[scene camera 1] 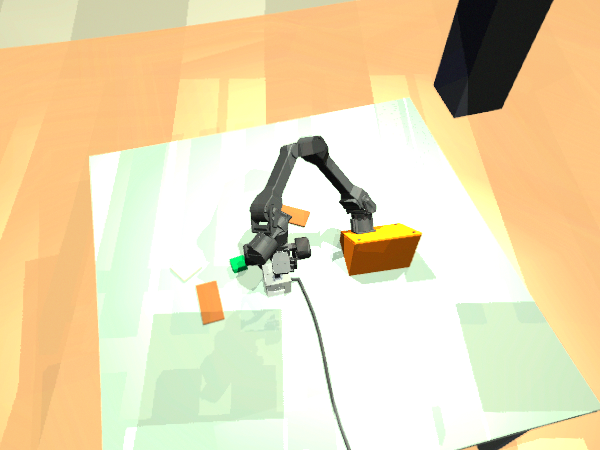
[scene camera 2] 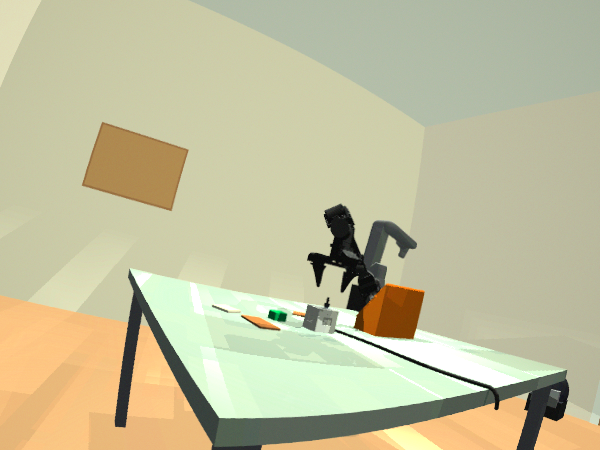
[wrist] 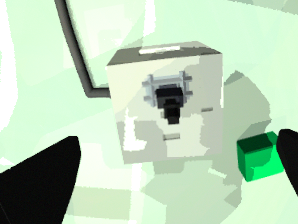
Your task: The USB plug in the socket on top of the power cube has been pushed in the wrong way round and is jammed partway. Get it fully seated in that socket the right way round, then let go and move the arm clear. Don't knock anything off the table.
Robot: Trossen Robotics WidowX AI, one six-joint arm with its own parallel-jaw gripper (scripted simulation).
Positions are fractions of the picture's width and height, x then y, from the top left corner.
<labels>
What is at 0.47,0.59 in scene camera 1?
My gripper.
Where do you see a white power cube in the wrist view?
0.49,0.60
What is my gripper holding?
Nothing.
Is my gripper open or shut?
Open.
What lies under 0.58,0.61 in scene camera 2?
My gripper.
</labels>
